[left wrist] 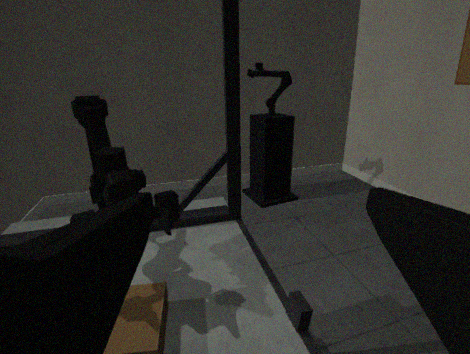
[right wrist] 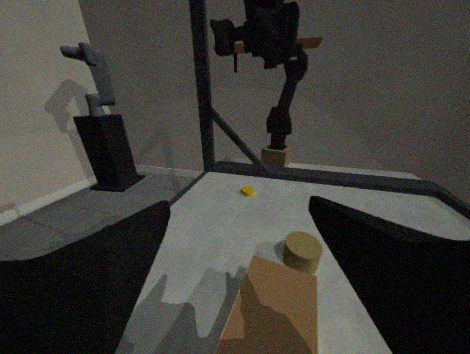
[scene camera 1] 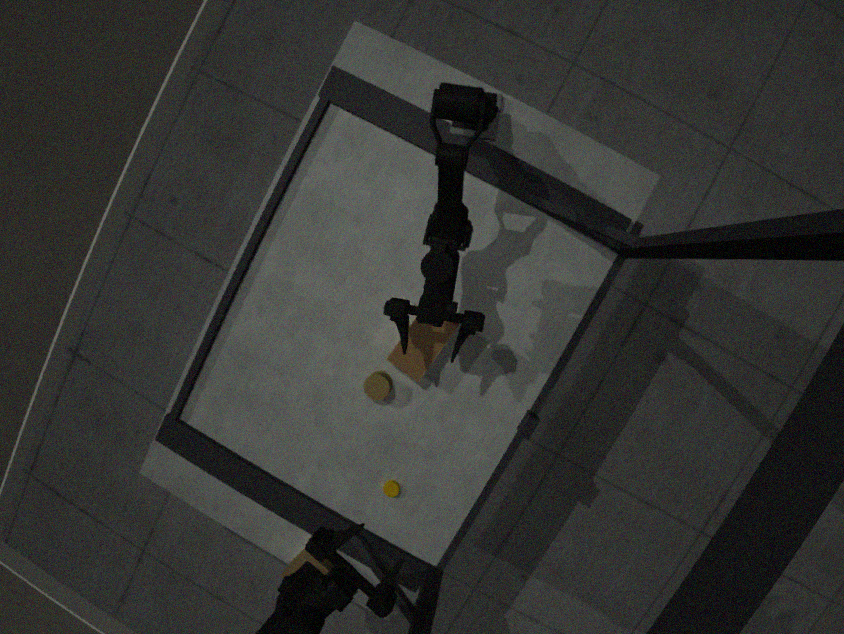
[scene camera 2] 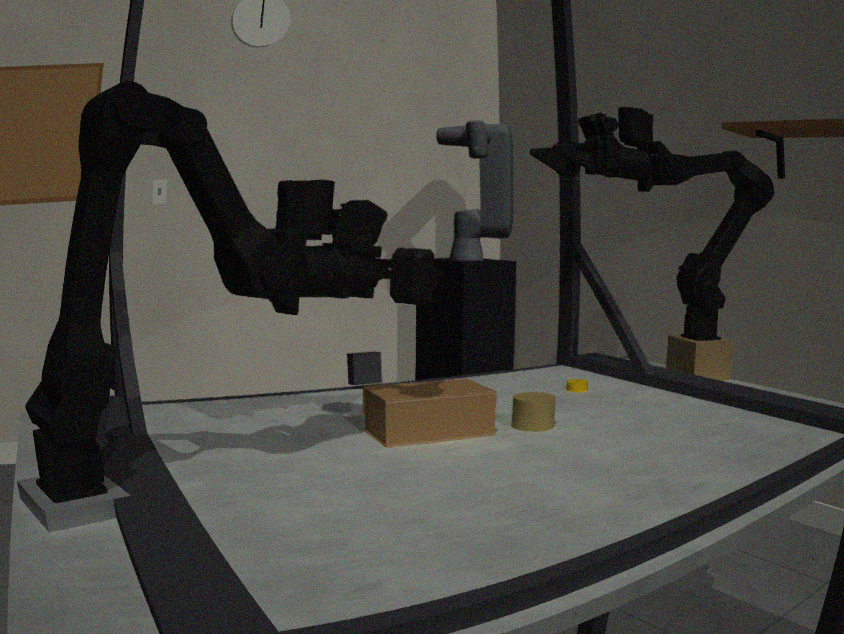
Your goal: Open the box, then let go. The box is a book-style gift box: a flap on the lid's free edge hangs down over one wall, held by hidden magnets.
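Where they show: left gripper, fingertip midpoint: (left wrist: pixel 261 200) (right wrist: pixel 231 17) (scene camera 1: pixel 383 542) (scene camera 2: pixel 541 149); right gripper, fingertip midpoint: (right wrist: pixel 240 204) (scene camera 1: pixel 428 358); left arm's base, link origin: (right wrist: pixel 277 147) (scene camera 1: pixel 309 578) (scene camera 2: pixel 701 337); right arm's base, link origin: (scene camera 2: pixel 71 487).
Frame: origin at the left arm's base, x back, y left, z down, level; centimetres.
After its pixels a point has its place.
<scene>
The orange-brown box (scene camera 1: pixel 409 365) @(x -53.4, y 17.4, z 1.6 cm) (scene camera 2: pixel 440 417) @(x -58.4, y 23.0, z 4.3 cm) (left wrist: pixel 136 325) @(x -56.3, y 18.2, z 1.6 cm) (right wrist: pixel 286 300) @(x -55.6, y 19.4, z 1.6 cm) sits on the table with its lid shut. Which wall bears the flap cannot be made out. My right gripper (scene camera 1: pixel 429 356) @(x -60.1, y 16.0, z -12.6 cm) (scene camera 2: pixel 442 276) (right wrist: pixel 240 204) @(x -60.1, y 16.0, z -12.6 cm) is open and empty, well above the box; its fingers point level across the table, and its shadow falls on the lid. My left gripper (scene camera 1: pixel 386 554) @(x -35.1, y 0.0, z -31.7 cm) (scene camera 2: pixel 535 153) @(x -35.1, y 0.0, z -31.7 cm) (left wrist: pixel 261 200) @(x -35.1, y 0.0, z -31.7 cm) is open and empty, high up by the table's far edge in scene camera 2, away from the box. The box shows partly behind a left finger in the left wrist view.
A tan cylinder (scene camera 1: pixel 377 386) @(x -44.5, y 19.3, z 3.5 cm) (scene camera 2: pixel 533 411) @(x -45.5, y 22.0, z 4.7 cm) (right wrist: pixel 302 251) @(x -46.0, y 19.5, z 3.4 cm) stands close to one end of the box. A small yellow disc (scene camera 1: pixel 391 488) @(x -28.3, y 0.8, z 6.1 cm) (scene camera 2: pixel 577 385) @(x -28.8, y 2.2, z 6.4 cm) (right wrist: pixel 247 191) @(x -29.2, y 1.2, z 6.1 cm) lies farther off. A dark frame post (scene camera 2: pixel 567 204) @(x -20.7, y -19.9, z -23.6 cm) (left wrist: pixel 231 110) @(x -101.3, y 1.8, z -28.1 cm) (right wrist: pixel 202 90) @(x -20.8, y -20.3, z -21.2 cm) rises at a table corner.
</scene>
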